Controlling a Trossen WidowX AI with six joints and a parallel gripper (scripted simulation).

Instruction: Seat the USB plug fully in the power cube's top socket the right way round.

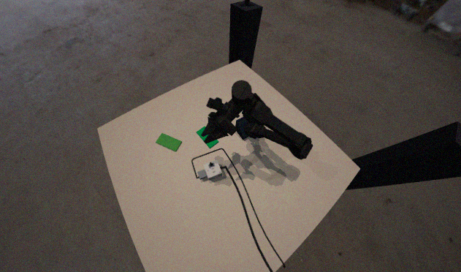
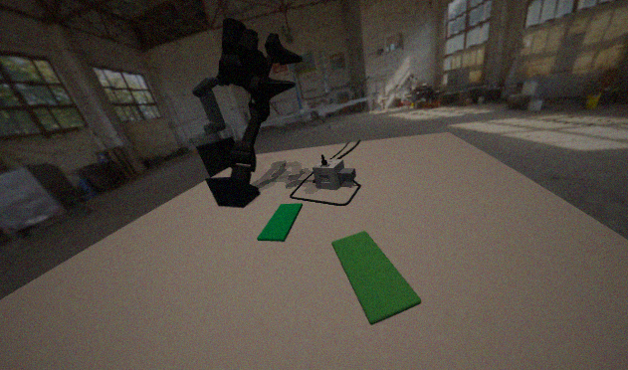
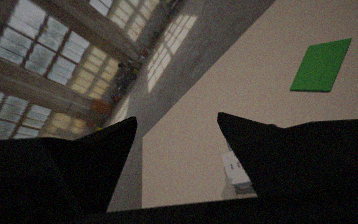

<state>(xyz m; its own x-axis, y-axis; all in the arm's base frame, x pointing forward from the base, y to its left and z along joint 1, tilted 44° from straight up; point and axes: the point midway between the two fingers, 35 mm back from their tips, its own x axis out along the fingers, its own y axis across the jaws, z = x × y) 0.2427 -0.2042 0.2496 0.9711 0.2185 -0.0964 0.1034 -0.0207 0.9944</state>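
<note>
Now: the USB plug 20 mm ahead of my gripper tip, 20 mm to the left of it and 250 mm below it.
</note>
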